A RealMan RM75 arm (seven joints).
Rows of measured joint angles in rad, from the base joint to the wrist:
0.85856, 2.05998, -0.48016, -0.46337, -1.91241, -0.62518, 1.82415
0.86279, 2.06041, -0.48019, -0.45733, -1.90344, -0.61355, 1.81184
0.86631, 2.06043, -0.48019, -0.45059, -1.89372, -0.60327, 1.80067
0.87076, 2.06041, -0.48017, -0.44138, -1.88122, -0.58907, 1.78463
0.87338, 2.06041, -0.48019, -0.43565, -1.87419, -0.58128, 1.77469
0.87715, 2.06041, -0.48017, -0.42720, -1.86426, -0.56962, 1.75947
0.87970, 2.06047, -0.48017, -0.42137, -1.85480, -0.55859, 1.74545
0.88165, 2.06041, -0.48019, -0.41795, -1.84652, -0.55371, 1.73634
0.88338, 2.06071, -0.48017, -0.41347, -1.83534, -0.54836, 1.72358
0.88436, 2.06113, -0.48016, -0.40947, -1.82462, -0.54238, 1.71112
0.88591, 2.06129, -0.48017, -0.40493, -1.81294, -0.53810, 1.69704
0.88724, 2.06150, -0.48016, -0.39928, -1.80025, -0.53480, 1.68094
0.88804, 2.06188, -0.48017, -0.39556, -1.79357, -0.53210, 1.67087
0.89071, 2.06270, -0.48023, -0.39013, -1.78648, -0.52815, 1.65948
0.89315, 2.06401, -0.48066, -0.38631, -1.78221, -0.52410, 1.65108
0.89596, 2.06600, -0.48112, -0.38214, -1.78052, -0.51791, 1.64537
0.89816, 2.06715, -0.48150, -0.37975, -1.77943, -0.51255, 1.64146
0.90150, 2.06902, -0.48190, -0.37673, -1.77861, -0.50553, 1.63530
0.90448, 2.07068, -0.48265, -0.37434, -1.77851, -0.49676, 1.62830
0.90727, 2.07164, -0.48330, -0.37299, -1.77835, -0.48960, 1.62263
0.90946, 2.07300, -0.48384, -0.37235, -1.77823, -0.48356, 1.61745
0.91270, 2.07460, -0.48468, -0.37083, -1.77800, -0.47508, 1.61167
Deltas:
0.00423, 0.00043, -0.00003, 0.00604, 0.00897, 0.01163, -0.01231
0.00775, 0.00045, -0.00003, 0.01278, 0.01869, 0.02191, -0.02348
0.01220, 0.00043, -0.00001, 0.02199, 0.03119, 0.03611, -0.03952
0.01482, 0.00043, -0.00003, 0.02772, 0.03822, 0.04390, -0.04946
0.01859, 0.00043, -0.00001, 0.03617, 0.04815, 0.05556, -0.06468
0.02114, 0.00049, -0.00001, 0.04200, 0.05761, 0.06659, -0.07870
0.02309, 0.00043, -0.00003, 0.04542, 0.06589, 0.07147, -0.08781
0.02482, 0.00073, -0.00001, 0.04990, 0.07707, 0.07682, -0.10057
0.02580, 0.00115, 0.00000, 0.05390, 0.08779, 0.08280, -0.11303
0.02735, 0.00131, -0.00001, 0.05844, 0.09947, 0.08708, -0.12711
0.02868, 0.00152, 0.00000, 0.06409, 0.11216, 0.09038, -0.14321
0.02948, 0.00190, -0.00001, 0.06781, 0.11884, 0.09308, -0.15328
0.03215, 0.00272, -0.00007, 0.07324, 0.12593, 0.09703, -0.16467
0.03459, 0.00403, -0.00050, 0.07706, 0.13020, 0.10108, -0.17307
0.03740, 0.00602, -0.00096, 0.08123, 0.13189, 0.10727, -0.17878
0.03960, 0.00717, -0.00134, 0.08362, 0.13298, 0.11263, -0.18269
0.04294, 0.00904, -0.00174, 0.08664, 0.13380, 0.11965, -0.18885
0.04592, 0.01070, -0.00249, 0.08903, 0.13390, 0.12842, -0.19585
0.04871, 0.01166, -0.00314, 0.09038, 0.13406, 0.13558, -0.20152
0.05090, 0.01302, -0.00368, 0.09102, 0.13418, 0.14162, -0.20670
0.05414, 0.01462, -0.00452, 0.09254, 0.13441, 0.15010, -0.21248

